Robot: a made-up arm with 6 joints. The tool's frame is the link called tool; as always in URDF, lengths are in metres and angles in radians.
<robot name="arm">
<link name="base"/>
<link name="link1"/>
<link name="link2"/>
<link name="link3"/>
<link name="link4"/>
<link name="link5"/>
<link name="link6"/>
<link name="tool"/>
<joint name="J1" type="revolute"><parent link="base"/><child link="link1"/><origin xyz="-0.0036 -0.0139 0.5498"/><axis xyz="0 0 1"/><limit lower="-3.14" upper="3.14"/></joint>
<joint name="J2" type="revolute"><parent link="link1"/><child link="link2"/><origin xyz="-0.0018 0.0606 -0.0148"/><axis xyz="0 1 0"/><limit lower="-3.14" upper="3.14"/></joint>
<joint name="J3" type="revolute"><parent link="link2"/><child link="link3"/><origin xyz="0.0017 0.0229 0.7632"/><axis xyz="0 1 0"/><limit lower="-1.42" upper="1.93"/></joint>
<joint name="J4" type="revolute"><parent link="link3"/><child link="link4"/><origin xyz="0.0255 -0.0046 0.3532"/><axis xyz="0 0 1"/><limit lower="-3.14" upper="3.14"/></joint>
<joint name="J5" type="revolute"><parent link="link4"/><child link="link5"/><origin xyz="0.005 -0.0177 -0.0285"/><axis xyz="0 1 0"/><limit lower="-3.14" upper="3.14"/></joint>
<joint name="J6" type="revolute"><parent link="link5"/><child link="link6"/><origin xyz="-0.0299 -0.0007 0.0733"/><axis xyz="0 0 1"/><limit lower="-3.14" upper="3.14"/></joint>
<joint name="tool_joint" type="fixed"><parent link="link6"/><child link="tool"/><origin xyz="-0.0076 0.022 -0.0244" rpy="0 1.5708 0"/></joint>
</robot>
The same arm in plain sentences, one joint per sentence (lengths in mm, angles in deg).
The arm has six revolute joints in a row. What follows holds with every joint at zero, and every direction is one of the base frame's. The first joint sits 3.6 mm along -x and 13.9 mm along -y and 549.8 mm along +z from the base frame's origin and rotates about +z, from -179.91 to 179.91 deg. The second joint sits 1.8 mm along -x and 60.6 mm along +y and 14.8 mm along -z from the first joint and rotates about +y, from -179.91 to 179.91 deg. The third joint sits 1.7 mm along +x and 22.9 mm along +y and 763.2 mm along +z from the second joint and rotates about +y, from -81.36 to 110.58 deg. The fourth joint sits 25.5 mm along +x and 4.6 mm along -y and 353.2 mm along +z from the third joint and rotates about +z, from -179.91 to 179.91 deg. The fifth joint sits 5 mm along +x and 17.7 mm along -y and 28.5 mm along -z from the fourth joint and rotates about +y, from -179.91 to 179.91 deg. The sixth joint sits 29.9 mm along -x and 0.7 mm along -y and 73.3 mm along +z from the fifth joint and rotates about +z, from -179.91 to 179.91 deg. The tool frame, which is the frame that the pose is given for, sits 7.6 mm along -x and 22 mm along +y and 24.4 mm along -z from the sixth joint; its axes are the base frame's turned by roll 0, pitch 90 and yaw 0 deg (as in URDF: about the fixed x, then y, then z).
